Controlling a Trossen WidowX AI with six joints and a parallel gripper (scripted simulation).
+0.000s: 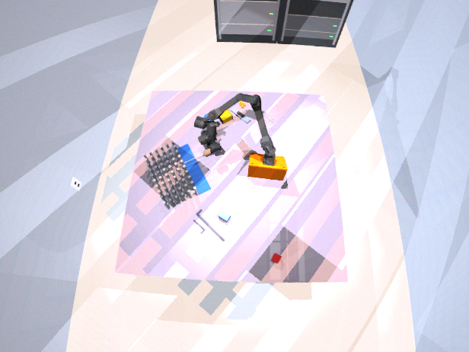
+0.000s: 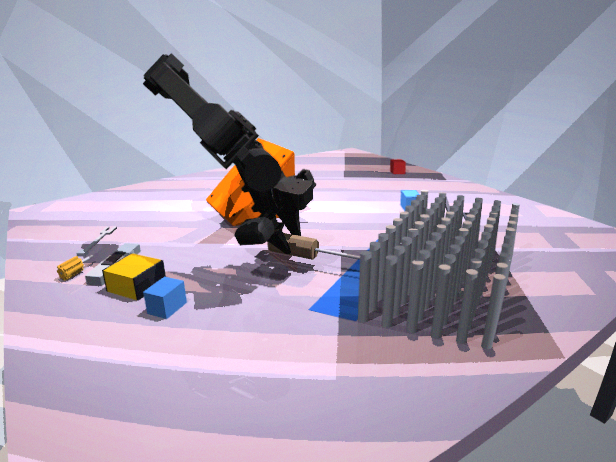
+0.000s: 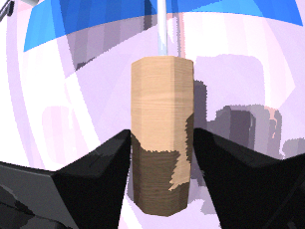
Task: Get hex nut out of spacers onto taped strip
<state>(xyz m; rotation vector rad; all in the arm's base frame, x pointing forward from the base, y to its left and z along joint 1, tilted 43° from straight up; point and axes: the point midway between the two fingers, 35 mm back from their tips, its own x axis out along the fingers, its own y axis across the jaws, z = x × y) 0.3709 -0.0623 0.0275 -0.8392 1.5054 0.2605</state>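
My gripper tip is 120 mm to the right of the blue taped strip, 80 mm short of it and 30 mm above it. Round my gripper tip: hook tool: 80 mm ahead, 70 mm to the left; then red cube: 560 mm to the left, 500 mm behind, 20 mm below; then yellow block: 300 mm to the right, 20 mm behind, 10 mm below.
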